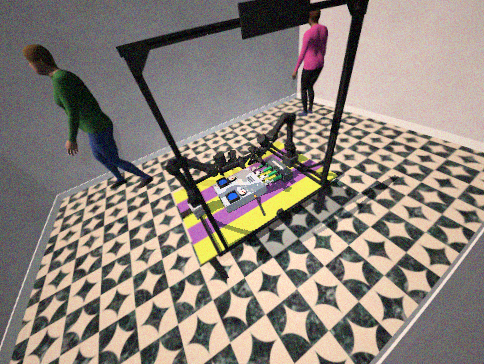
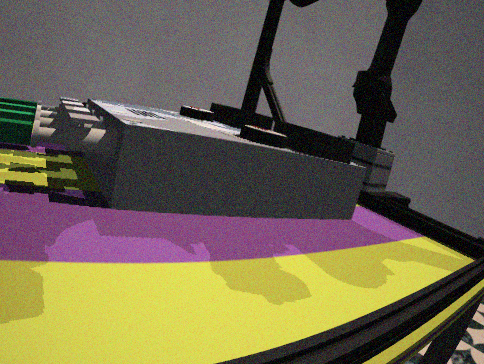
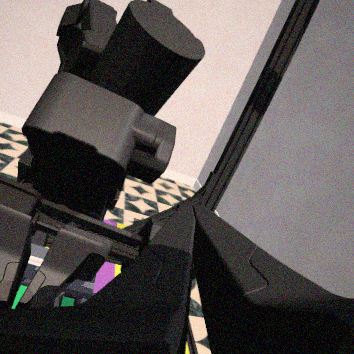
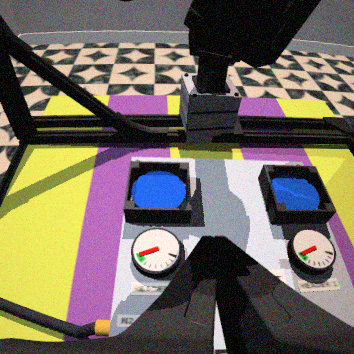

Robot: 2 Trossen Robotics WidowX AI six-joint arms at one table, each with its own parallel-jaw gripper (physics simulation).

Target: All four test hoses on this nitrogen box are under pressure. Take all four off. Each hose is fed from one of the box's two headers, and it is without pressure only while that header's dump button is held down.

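Where they show: left gripper, fingertip midpoint: (image 1: 250, 156) (image 3: 190, 216); right gripper, fingertip midpoint: (image 1: 247, 165) (image 4: 211, 246); left arm's base, link origin: (image 1: 195, 203) (image 2: 367, 145) (image 4: 209, 84); right arm's base, link origin: (image 1: 290, 155).
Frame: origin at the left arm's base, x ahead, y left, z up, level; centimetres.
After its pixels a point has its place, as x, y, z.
Note:
The grey nitrogen box (image 1: 248, 188) @[38.8, -14.0, -3.2] (image 2: 222, 173) @[43.6, 7.7, -6.6] (image 4: 225, 207) @[27.3, -4.3, -3.1] lies on the yellow and purple mat (image 1: 284, 196) @[57.0, -34.4, -11.2] (image 2: 204, 307) @[55.0, 21.8, -11.1]. Two blue dump buttons (image 4: 159, 189) @[24.3, -13.0, -1.6] (image 4: 296, 193) @[27.5, 5.9, -1.5] (image 1: 222, 181) @[27.9, 6.7, -1.6] (image 1: 232, 196) @[24.5, -13.1, -1.5] sit in black frames. Below them are two gauges (image 4: 156, 251) @[33.1, -14.4, -1.7] (image 4: 312, 250) @[36.0, 4.0, -1.7], each red needle low by the green mark. Green hoses (image 1: 269, 170) @[67.2, -7.5, -5.7] (image 1: 275, 177) @[62.7, -19.3, -4.7] plug into the box's far end. My right gripper (image 4: 211, 246) @[42.6, -13.3, 17.5] is shut and empty, above the box between the gauges. My left gripper (image 3: 190, 216) @[42.3, -19.1, 28.2] is shut and empty, raised and tilted, facing the right arm's wrist (image 3: 98, 133) @[46.0, -15.6, 29.1].
A black hose with a yellow end (image 4: 102, 327) @[39.5, -21.3, -6.3] (image 1: 259, 205) @[37.0, -28.1, -10.0] lies on the mat beside the box. The left arm's base (image 4: 211, 105) @[5.0, -0.7, -1.7] stands behind the buttons. Black gantry posts (image 1: 338, 108) @[84.4, -47.5, 49.4] (image 1: 168, 133) @[-0.1, -40.1, 70.8] frame the table. Two people (image 1: 82, 108) (image 1: 313, 47) are in the room.

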